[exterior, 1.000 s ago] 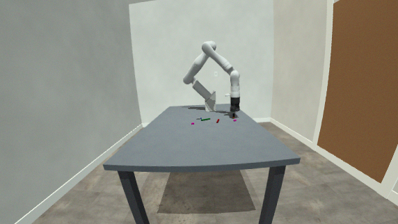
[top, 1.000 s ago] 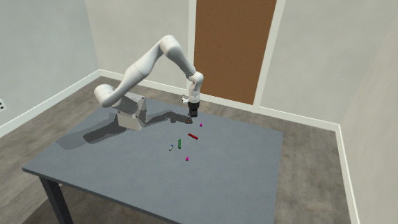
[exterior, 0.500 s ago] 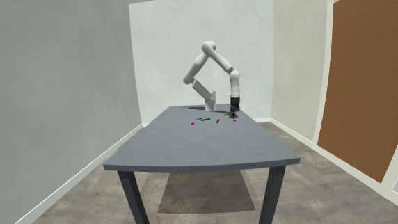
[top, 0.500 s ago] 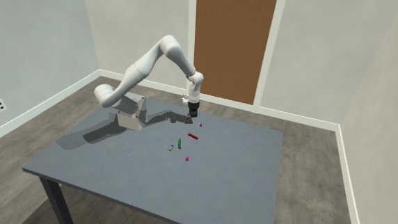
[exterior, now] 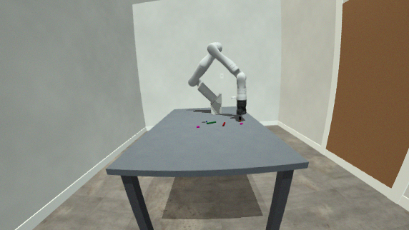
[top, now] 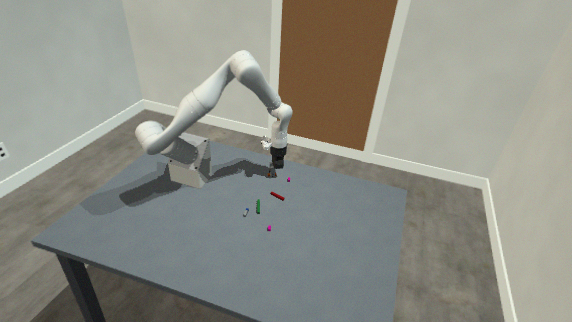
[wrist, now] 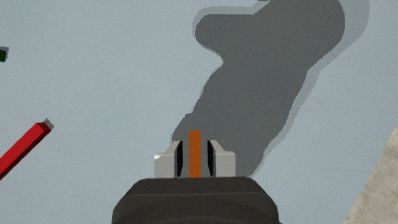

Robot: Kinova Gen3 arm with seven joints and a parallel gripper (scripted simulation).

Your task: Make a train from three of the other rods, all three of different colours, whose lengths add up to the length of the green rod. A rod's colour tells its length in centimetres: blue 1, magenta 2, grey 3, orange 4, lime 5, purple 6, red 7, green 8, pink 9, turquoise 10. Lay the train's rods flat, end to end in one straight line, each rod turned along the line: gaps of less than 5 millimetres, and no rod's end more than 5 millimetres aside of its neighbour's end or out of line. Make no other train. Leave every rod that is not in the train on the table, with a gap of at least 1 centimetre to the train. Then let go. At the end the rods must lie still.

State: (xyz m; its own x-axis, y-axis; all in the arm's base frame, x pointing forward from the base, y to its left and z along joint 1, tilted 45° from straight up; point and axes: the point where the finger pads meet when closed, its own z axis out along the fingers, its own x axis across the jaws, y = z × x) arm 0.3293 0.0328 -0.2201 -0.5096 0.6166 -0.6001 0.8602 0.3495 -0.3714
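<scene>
Right now the orange rod is 1 cm below my hand. Round my hand: red rod: 14 cm to the right, 8 cm ahead, 1 cm below; then blue rod: 27 cm to the right, 1 cm below, 1 cm behind; then green rod: 23 cm to the right, 3 cm ahead, 1 cm below.
</scene>
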